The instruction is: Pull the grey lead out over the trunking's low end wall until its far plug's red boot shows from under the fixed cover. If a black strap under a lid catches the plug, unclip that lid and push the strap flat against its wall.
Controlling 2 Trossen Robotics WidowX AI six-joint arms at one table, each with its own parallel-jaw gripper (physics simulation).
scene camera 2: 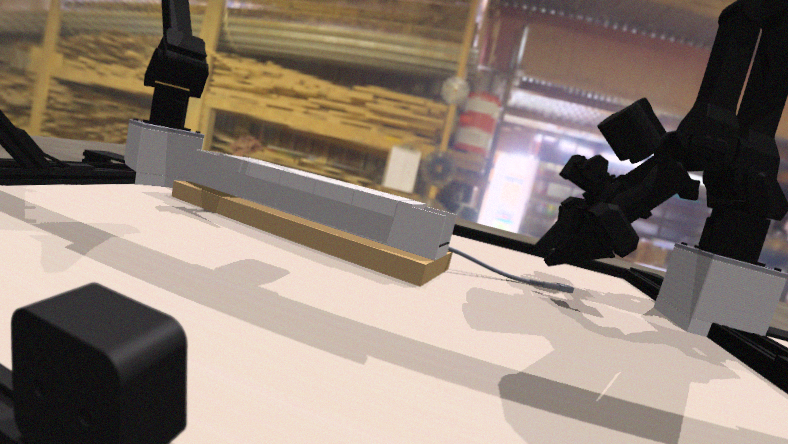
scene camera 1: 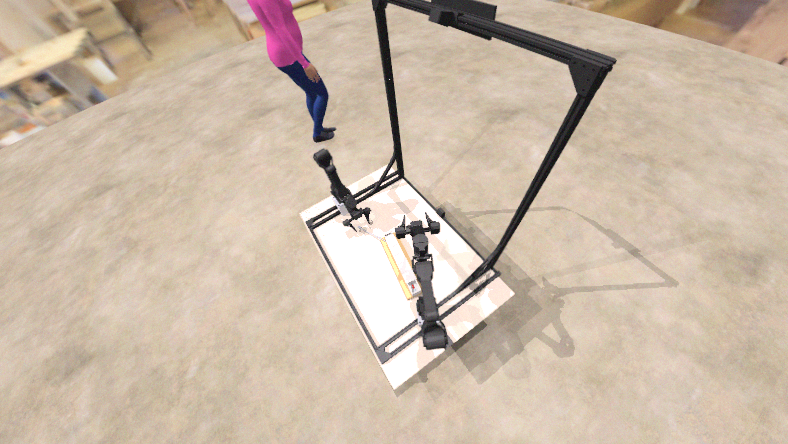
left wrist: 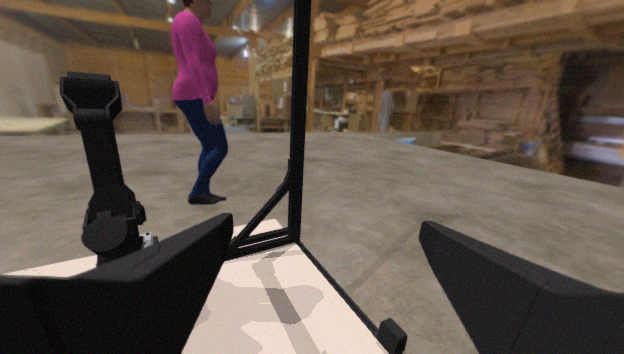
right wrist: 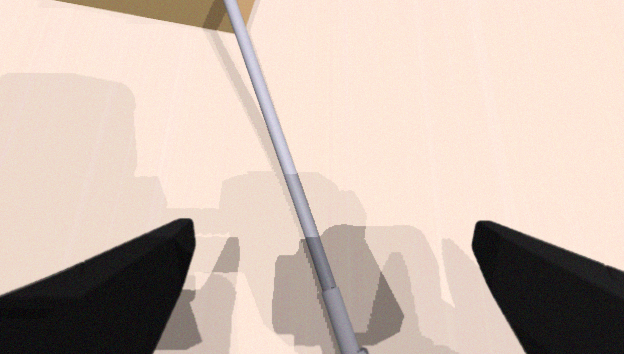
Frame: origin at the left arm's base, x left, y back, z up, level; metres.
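Where they show: left gripper, between the fingertips: (scene camera 1: 415, 213) (left wrist: 328, 225); right gripper, between the fingertips: (scene camera 2: 539, 256) (scene camera 1: 363, 228) (right wrist: 334, 232); left arm's base, origin of its link: (scene camera 2: 166, 126); right arm's base, origin of its link: (scene camera 2: 727, 256) (scene camera 1: 341, 198).
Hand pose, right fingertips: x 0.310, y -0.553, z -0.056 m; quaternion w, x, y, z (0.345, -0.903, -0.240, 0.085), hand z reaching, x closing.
Things, the pixels of their centre, and the offset from my right fingertips. "*": a spot on its surface instead.
- grey trunking, middle of its body: (scene camera 2: 303, 202) (scene camera 1: 401, 261) dz -0.002, dx -0.210, dy +0.252 m
- grey lead, a spot on its surface: (right wrist: 267, 107) (scene camera 2: 491, 266) * dz -0.025, dx -0.053, dy +0.040 m
- thicker grey sleeve, a spot on its surface: (right wrist: 341, 317) * dz -0.033, dx +0.017, dy -0.020 m
- small red spot, a spot on its surface: (scene camera 1: 412, 286) * dz -0.006, dx -0.255, dy +0.400 m
- small black box, a spot on its surface: (scene camera 2: 99, 364) * dz +0.009, dx -0.496, dy -0.065 m
The grey trunking (scene camera 2: 319, 204) sits on a wooden base (scene camera 2: 308, 234). The grey lead (scene camera 2: 485, 267) (right wrist: 267, 107) runs from its low end to the table, ending in a thicker grey sleeve (right wrist: 341, 317). My right gripper (scene camera 1: 362, 225) (right wrist: 334, 232) is open above the lead, which passes beneath and between its fingertips; nothing is gripped. My left gripper (scene camera 1: 415, 215) (left wrist: 328, 225) is open and empty, raised beyond the trunking and pointing away from it. A small red spot (scene camera 1: 412, 286) shows at the trunking's near end in scene camera 1. Black straps and lid clips cannot be made out.
A black gantry frame (scene camera 1: 390, 93) (left wrist: 298, 125) rises at the table's edge. A small black box (left wrist: 392, 336) (scene camera 2: 99, 364) stands at the table's edge. A person in pink (scene camera 1: 283, 38) (left wrist: 194, 60) stands on the floor beyond the table, near the right arm's side.
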